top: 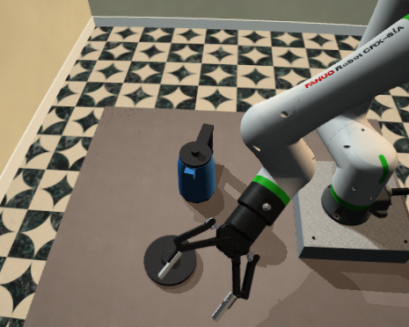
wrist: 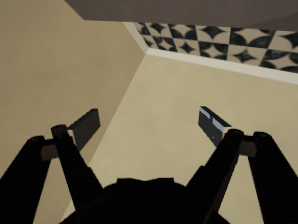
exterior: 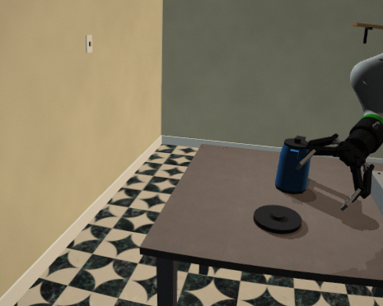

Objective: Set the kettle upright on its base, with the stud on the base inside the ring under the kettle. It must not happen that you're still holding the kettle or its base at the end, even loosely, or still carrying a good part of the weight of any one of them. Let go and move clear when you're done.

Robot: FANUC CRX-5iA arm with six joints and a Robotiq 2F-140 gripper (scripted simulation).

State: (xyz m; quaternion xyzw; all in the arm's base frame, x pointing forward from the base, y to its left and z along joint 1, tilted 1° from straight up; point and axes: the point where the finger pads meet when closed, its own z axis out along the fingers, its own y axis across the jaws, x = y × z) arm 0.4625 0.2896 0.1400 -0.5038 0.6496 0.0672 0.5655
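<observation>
Right now my hand is 30 mm past the blue kettle, 450 mm to the left of it and 120 mm above it. From my hand the other things lie so: round black base (60 mm ahead, 170 mm to the right, 200 mm below).
</observation>
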